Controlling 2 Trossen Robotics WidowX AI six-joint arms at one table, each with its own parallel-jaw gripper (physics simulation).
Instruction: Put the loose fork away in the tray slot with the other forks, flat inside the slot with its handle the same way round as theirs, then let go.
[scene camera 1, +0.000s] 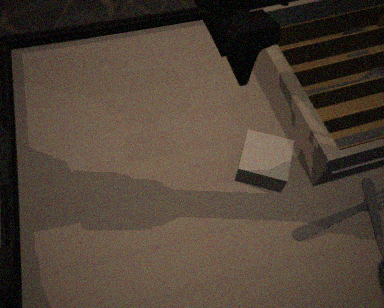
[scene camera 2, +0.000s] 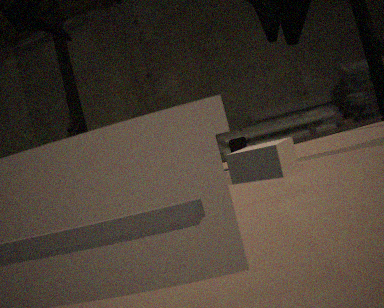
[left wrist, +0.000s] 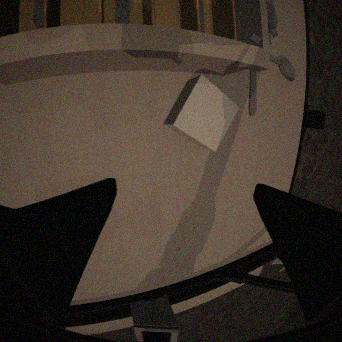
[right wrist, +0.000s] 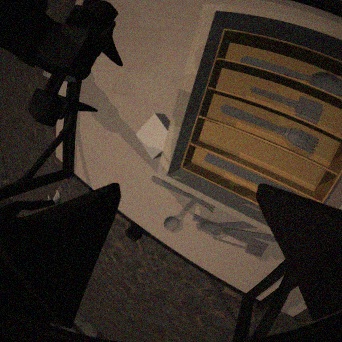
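The loose fork (scene camera 1: 330, 221) (left wrist: 252, 92) (right wrist: 172, 187) lies on the table outside the tray (scene camera 1: 295, 95) (left wrist: 150, 42) (right wrist: 202, 80), its handle end to the left in the right wrist view. A spoon (scene camera 1: 372, 215) (right wrist: 173, 223) crosses it near the tines. A stored fork (right wrist: 260, 121) lies in a middle tray slot, handle left, tines right. My right gripper (right wrist: 189, 190) is open and empty, high above the loose fork. My left gripper (scene camera 1: 243, 80) (scene camera 2: 282, 41) (left wrist: 186, 188) (right wrist: 107, 86) is open and empty, above the table away from the fork.
A white block (scene camera 1: 265, 157) (scene camera 2: 255, 165) (left wrist: 207, 115) (right wrist: 152, 136) stands by the tray's end. More utensils (right wrist: 230, 230) lie piled right of the fork in the right wrist view. Other slots hold a spoon (right wrist: 327, 79), a spatula-like utensil (right wrist: 307, 109) and a flat handle-like piece (right wrist: 232, 168).
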